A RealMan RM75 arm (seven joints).
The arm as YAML. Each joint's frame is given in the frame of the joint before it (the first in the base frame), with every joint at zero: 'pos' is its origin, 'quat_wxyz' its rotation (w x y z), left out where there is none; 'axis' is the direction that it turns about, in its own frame. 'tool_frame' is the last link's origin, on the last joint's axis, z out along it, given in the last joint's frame.
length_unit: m
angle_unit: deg
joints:
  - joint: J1
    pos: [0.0, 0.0, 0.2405]
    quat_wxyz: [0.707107, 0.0, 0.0, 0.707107]
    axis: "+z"
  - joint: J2
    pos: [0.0, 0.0, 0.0]
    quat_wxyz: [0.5, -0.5, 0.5, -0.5]
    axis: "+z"
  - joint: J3
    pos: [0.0, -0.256, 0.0]
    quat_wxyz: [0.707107, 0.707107, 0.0, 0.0]
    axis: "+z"
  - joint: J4
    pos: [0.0, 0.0, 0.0]
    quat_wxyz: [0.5, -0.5, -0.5, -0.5]
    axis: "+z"
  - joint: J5
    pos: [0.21, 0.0, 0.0]
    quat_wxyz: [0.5, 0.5, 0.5, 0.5]
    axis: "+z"
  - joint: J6
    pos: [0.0, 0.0, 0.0]
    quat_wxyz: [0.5, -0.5, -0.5, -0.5]
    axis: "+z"
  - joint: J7
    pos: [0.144, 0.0, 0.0]
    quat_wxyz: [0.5, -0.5, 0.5, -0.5]
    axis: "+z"
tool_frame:
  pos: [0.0, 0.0, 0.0]
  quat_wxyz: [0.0, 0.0, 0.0, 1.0]
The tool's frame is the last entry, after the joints.
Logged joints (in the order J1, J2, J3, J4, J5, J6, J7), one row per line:
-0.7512, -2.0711, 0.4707, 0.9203, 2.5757, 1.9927, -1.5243
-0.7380, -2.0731, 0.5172, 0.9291, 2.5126, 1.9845, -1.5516
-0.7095, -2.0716, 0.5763, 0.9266, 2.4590, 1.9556, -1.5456
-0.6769, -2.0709, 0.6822, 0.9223, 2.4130, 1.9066, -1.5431
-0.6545, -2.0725, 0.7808, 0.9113, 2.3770, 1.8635, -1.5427
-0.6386, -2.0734, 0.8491, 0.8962, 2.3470, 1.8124, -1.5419
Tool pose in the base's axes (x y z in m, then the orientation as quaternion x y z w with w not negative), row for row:
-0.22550, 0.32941, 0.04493, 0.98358, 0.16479, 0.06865, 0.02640
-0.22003, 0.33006, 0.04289, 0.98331, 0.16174, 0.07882, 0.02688
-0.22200, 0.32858, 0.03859, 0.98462, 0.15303, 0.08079, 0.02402
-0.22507, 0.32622, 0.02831, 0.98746, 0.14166, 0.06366, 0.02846
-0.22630, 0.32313, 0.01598, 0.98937, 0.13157, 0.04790, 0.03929
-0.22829, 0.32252, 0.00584, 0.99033, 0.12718, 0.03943, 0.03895
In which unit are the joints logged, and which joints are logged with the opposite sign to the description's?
The joints are logged in radians. Opposite sign: none.
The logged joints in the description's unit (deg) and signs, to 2 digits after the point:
-43.04, -118.67, 26.97, 52.73, 147.58, 114.17, -87.34
-42.28, -118.78, 29.63, 53.23, 143.96, 113.70, -88.90
-40.65, -118.69, 33.02, 53.09, 140.89, 112.05, -88.56
-38.78, -118.65, 39.09, 52.84, 138.25, 109.24, -88.41
-37.50, -118.75, 44.74, 52.21, 136.19, 106.77, -88.39
-36.59, -118.80, 48.65, 51.35, 134.47, 103.84, -88.34

